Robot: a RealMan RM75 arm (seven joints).
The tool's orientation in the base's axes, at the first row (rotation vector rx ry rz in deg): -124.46 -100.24 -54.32
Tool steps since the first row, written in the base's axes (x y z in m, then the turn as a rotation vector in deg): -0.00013 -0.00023 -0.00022 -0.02 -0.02 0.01; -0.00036 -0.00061 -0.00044 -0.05 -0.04 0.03; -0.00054 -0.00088 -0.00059 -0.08 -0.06 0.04; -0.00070 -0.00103 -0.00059 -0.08 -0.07 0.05; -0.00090 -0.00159 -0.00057 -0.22 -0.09 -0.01; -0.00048 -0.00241 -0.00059 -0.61 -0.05 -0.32; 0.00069 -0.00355 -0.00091 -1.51 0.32 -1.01; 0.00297 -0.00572 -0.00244 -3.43 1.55 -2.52; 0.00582 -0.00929 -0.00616 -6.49 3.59 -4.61; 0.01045 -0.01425 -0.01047 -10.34 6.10 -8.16; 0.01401 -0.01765 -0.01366 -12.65 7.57 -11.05; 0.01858 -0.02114 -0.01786 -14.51 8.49 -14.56; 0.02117 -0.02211 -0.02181 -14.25 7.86 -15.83
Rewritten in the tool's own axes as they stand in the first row. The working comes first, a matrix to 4 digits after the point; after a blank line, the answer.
The tool's axes in the first row as the columns of a matrix, in the base's axes (used below as rounded here):
0.0962 0.9301 0.3546
0.8049 -0.2822 0.5220
0.5856 0.2352 -0.7757

-0.00033 -0.00011 0.00000 -0.01 -0.01 -0.03; -0.00078 -0.00027 -0.00010 -0.02 -0.03 -0.06; -0.00111 -0.00039 -0.00019 -0.03 -0.05 -0.09; -0.00124 -0.00050 -0.00033 -0.03 -0.04 -0.10; -0.00170 -0.00052 -0.00071 -0.10 -0.18 -0.12; -0.00233 0.00009 -0.00097 -0.29 -0.63 0.01; -0.00332 0.00143 -0.00090 -0.48 -1.73 0.42; -0.00575 0.00380 -0.00004 -0.56 -4.22 1.55; -0.01052 0.00659 0.00199 -0.43 -8.13 3.15; -0.01660 0.01128 0.00439 -0.86 -13.26 5.85; -0.02086 0.01480 0.00635 -1.59 -16.50 8.04; -0.02569 0.01905 0.00941 -3.09 -19.32 10.58; -0.02853 0.02080 0.01288 -4.31 -19.20 11.33
